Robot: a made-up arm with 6 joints. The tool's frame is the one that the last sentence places. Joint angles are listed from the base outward.
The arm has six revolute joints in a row. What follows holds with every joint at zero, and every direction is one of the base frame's. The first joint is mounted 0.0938 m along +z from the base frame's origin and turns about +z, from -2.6 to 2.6 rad. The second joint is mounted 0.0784 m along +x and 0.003 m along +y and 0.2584 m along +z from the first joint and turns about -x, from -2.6 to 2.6 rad. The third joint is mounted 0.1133 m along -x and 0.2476 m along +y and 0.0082 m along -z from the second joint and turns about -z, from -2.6 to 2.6 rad. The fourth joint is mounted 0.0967 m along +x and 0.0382 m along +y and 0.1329 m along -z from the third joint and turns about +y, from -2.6 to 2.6 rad. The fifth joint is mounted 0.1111 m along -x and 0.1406 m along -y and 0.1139 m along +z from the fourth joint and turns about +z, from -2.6 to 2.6 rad. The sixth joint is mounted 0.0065 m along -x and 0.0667 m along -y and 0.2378 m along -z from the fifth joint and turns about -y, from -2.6 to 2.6 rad. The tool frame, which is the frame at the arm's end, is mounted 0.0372 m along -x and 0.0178 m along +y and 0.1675 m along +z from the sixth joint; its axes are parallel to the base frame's.
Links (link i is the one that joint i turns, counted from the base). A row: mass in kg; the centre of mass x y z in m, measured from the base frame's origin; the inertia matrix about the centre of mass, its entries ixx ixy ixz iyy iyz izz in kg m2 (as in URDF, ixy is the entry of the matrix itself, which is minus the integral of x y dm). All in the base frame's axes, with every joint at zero. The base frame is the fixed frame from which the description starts. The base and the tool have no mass.
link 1: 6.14; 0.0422 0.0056 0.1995; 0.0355 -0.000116 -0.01 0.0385 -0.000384 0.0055
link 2: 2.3; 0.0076 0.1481 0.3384; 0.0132 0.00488 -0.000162 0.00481 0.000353 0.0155
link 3: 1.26; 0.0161 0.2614 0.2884; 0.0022 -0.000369 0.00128 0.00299 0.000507 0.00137
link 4: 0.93; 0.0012 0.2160 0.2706; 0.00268 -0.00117 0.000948 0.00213 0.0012 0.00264
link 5: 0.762; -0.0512 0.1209 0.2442; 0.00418 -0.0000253 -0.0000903 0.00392 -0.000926 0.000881
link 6: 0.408; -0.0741 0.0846 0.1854; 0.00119 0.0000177 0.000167 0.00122 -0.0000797 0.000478
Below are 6 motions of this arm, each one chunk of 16 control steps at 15 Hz.
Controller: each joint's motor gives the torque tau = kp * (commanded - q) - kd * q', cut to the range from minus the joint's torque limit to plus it. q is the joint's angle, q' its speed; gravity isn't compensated. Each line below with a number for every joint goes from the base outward.
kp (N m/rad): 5.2 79 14 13 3.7 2.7
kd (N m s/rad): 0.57 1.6 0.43 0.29 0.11 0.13
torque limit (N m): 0.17 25 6.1 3.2 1.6 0.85
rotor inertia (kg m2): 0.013 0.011 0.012 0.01 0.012 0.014
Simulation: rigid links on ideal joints. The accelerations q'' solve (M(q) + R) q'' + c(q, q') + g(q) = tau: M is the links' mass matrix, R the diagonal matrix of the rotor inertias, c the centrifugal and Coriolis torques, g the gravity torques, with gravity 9.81 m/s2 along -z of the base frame. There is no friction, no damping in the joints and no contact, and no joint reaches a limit. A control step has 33 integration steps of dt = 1/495 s. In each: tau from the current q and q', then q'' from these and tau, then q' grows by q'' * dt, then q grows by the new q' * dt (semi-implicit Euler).
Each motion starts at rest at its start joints. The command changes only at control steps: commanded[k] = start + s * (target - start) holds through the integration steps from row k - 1 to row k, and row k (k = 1, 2, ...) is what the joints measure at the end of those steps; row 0 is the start. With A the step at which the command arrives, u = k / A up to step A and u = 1 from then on. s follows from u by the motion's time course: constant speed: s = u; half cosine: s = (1 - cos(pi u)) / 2; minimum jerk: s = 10 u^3 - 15 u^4 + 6 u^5; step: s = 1 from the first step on.
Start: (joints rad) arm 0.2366 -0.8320 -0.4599 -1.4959 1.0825 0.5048
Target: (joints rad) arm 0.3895 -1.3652 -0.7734 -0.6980 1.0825 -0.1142
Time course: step
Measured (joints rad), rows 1 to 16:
1: 0.2067 -0.9106 -0.5569 -1.2129 0.9751 0.4565
2: 0.1712 -1.1570 -0.6571 -0.6972 0.7687 0.3804
3: 0.1818 -1.4354 -0.6723 -0.4999 0.7478 0.2107
4: 0.2247 -1.5141 -0.7224 -0.5433 0.9781 -0.0482
5: 0.2447 -1.3974 -0.7662 -0.6599 1.2221 -0.2478
6: 0.2630 -1.2370 -0.7354 -0.7781 1.2414 -0.2987
7: 0.2886 -1.1522 -0.6484 -0.8185 1.0424 -0.1863
8: 0.3080 -1.1756 -0.5782 -0.7663 0.8077 0.0287
9: 0.3337 -1.2537 -0.5728 -0.6940 0.7339 0.2240
10: 0.3784 -1.3130 -0.6248 -0.6632 0.8458 0.3219
11: 0.4227 -1.3200 -0.6818 -0.6817 1.0133 0.2811
12: 0.4508 -1.2916 -0.6988 -0.7178 1.0977 0.1136
13: 0.4684 -1.2612 -0.6712 -0.7335 1.0580 -0.0571
14: 0.4824 -1.2492 -0.6356 -0.7260 0.9590 -0.1253
15: 0.4943 -1.2564 -0.6227 -0.7132 0.8930 -0.0799
16: 0.5051 -1.2706 -0.6312 -0.7066 0.8984 0.0137

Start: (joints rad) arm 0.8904 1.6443 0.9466 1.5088 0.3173 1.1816
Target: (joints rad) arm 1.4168 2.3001 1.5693 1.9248 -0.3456 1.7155
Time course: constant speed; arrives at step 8
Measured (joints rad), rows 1 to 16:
1: 0.8924 1.6806 0.9530 1.4768 0.2533 1.2129
2: 0.9105 1.7695 1.0221 1.4739 0.1107 1.3105
3: 0.9462 1.8671 1.1670 1.5320 -0.0418 1.4573
4: 0.9854 1.9411 1.3278 1.5815 -0.1538 1.5987
5: 1.0154 2.0059 1.4607 1.5983 -0.2102 1.6939
6: 1.0379 2.0803 1.5626 1.6176 -0.2379 1.7497
7: 1.0623 2.1615 1.6443 1.6694 -0.2754 1.7918
8: 1.0929 2.2389 1.7129 1.7476 -0.3430 1.8325
9: 1.1326 2.2550 1.7399 1.7880 -0.3921 1.8549
10: 1.1799 2.2147 1.7185 1.7711 -0.3930 1.8425
11: 1.2278 2.1957 1.6860 1.7476 -0.3782 1.8113
12: 1.2762 2.2145 1.6687 1.7503 -0.3663 1.7910
13: 1.3311 2.2305 1.6675 1.7663 -0.3573 1.7927
14: 1.3886 2.2248 1.6721 1.7719 -0.3534 1.8041
15: 1.4416 2.2146 1.6778 1.7636 -0.3587 1.8119
16: 1.4877 2.2151 1.6841 1.7526 -0.3682 1.8146

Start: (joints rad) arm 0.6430 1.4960 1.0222 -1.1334 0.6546 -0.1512
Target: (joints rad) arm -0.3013 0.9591 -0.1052 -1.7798 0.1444 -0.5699
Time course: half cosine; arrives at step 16
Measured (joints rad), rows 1 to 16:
1: 0.6564 1.4668 1.0388 -1.1228 0.6464 -0.1493
2: 0.6761 1.4151 1.0523 -1.0936 0.6181 -0.1475
3: 0.6673 1.3771 1.0237 -1.0943 0.5706 -0.1507
4: 0.6130 1.3581 0.9405 -1.1558 0.5205 -0.1620
5: 0.5292 1.3408 0.8166 -1.2452 0.4873 -0.1857
6: 0.4414 1.3063 0.6776 -1.3213 0.4717 -0.2269
7: 0.3569 1.2506 0.5412 -1.3799 0.4537 -0.2840
8: 0.2690 1.1883 0.4085 -1.4368 0.4180 -0.3467
9: 0.1737 1.1358 0.2752 -1.5045 0.3668 -0.4024
10: 0.0768 1.0971 0.1432 -1.5832 0.3092 -0.4426
11: -0.0118 1.0649 0.0195 -1.6605 0.2508 -0.4659
12: -0.0868 1.0323 -0.0892 -1.7235 0.1950 -0.4766
13: -0.1490 0.9999 -0.1792 -1.7697 0.1465 -0.4817
14: -0.1994 0.9741 -0.2477 -1.8037 0.1110 -0.4867
15: -0.2366 0.9609 -0.2913 -1.8276 0.0910 -0.4934
16: -0.2589 0.9608 -0.3068 -1.8377 0.0854 -0.4994

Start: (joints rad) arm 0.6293 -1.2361 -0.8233 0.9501 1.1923 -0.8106
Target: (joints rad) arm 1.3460 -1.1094 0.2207 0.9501 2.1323 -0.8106
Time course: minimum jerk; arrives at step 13
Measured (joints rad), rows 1 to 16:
1: 0.6317 -1.2037 -0.7515 0.9182 1.1766 -0.8042
2: 0.6335 -1.1360 -0.6209 0.8675 1.1375 -0.7938
3: 0.6379 -1.0844 -0.5139 0.8518 1.1098 -0.7850
4: 0.6499 -1.0791 -0.4373 0.8774 1.1493 -0.7756
5: 0.6676 -1.1027 -0.3575 0.9132 1.2842 -0.7642
6: 0.6857 -1.1149 -0.2433 0.9329 1.4823 -0.7536
7: 0.7013 -1.0933 -0.0895 0.9395 1.6738 -0.7452
8: 0.7169 -1.0504 0.0731 0.9442 1.8038 -0.7349
9: 0.7373 -1.0174 0.2045 0.9486 1.8684 -0.7178
10: 0.7663 -1.0104 0.2872 0.9538 1.9070 -0.6952
11: 0.8048 -1.0185 0.3272 0.9628 1.9557 -0.6763
12: 0.8512 -1.0242 0.3386 0.9727 2.0099 -0.6699
13: 0.9033 -1.0224 0.3345 0.9775 2.0396 -0.6766
14: 0.9594 -1.0182 0.3286 0.9763 2.0318 -0.6888
15: 1.0194 -1.0161 0.3285 0.9727 2.0049 -0.6975
16: 1.0839 -1.0162 0.3318 0.9703 1.9856 -0.6984

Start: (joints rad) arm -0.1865 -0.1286 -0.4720 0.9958 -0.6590 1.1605
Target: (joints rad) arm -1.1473 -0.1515 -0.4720 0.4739 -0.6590 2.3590
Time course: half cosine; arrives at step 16
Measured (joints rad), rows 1 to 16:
1: -0.1904 -0.0581 -0.4838 0.9653 -0.6503 1.1651
2: -0.1984 0.0515 -0.4965 0.8995 -0.6373 1.1967
3: -0.2092 0.0815 -0.4871 0.8272 -0.6243 1.2741
4: -0.2218 0.0259 -0.4675 0.7680 -0.6149 1.3945
5: -0.2342 -0.0350 -0.4605 0.7334 -0.6244 1.5307
6: -0.2476 -0.0423 -0.4659 0.7116 -0.6499 1.6509
7: -0.2653 -0.0103 -0.4744 0.6733 -0.6673 1.7473
8: -0.2880 0.0131 -0.4774 0.6037 -0.6581 1.8419
9: -0.3134 0.0058 -0.4718 0.5176 -0.6297 1.9595
10: -0.3391 -0.0158 -0.4648 0.4414 -0.6124 2.1004
11: -0.3652 -0.0274 -0.4638 0.3887 -0.6244 2.2388
12: -0.3932 -0.0238 -0.4673 0.3553 -0.6478 2.3459
13: -0.4238 -0.0159 -0.4708 0.3308 -0.6551 2.4119
14: -0.4569 -0.0141 -0.4723 0.3101 -0.6426 2.4469
15: -0.4922 -0.0188 -0.4729 0.2950 -0.6279 2.4659
16: -0.5298 -0.0237 -0.4735 0.2898 -0.6255 2.4763

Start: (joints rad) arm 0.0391 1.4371 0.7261 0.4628 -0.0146 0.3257
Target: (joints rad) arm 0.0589 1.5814 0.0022 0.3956 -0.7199 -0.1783
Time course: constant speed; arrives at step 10
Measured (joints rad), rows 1 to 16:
1: 0.0254 1.4339 0.6785 0.3971 -0.1068 0.3337
2: 0.0174 1.4429 0.6139 0.3333 -0.2793 0.3480
3: 0.0280 1.4657 0.5558 0.3366 -0.4271 0.3513
4: 0.0397 1.4822 0.4763 0.3600 -0.5091 0.3255
5: 0.0444 1.4897 0.3730 0.3740 -0.5383 0.2634
6: 0.0463 1.4994 0.2666 0.3835 -0.5542 0.1744
7: 0.0500 1.5151 0.1701 0.3917 -0.5916 0.0776
8: 0.0558 1.5313 0.0847 0.3953 -0.6587 -0.0063
9: 0.0616 1.5439 0.0070 0.3949 -0.7418 -0.0647
10: 0.0655 1.5547 -0.0674 0.3950 -0.8250 -0.0995
11: 0.0702 1.5582 -0.0993 0.4073 -0.8547 -0.1156
12: 0.0723 1.5523 -0.0866 0.4194 -0.8280 -0.1120
13: 0.0693 1.5474 -0.0706 0.4141 -0.8010 -0.0953
14: 0.0644 1.5497 -0.0650 0.3990 -0.8015 -0.0777
15: 0.0610 1.5544 -0.0622 0.3901 -0.8179 -0.0678
16: 0.0589 1.5552 -0.0590 0.3916 -0.8311 -0.0658

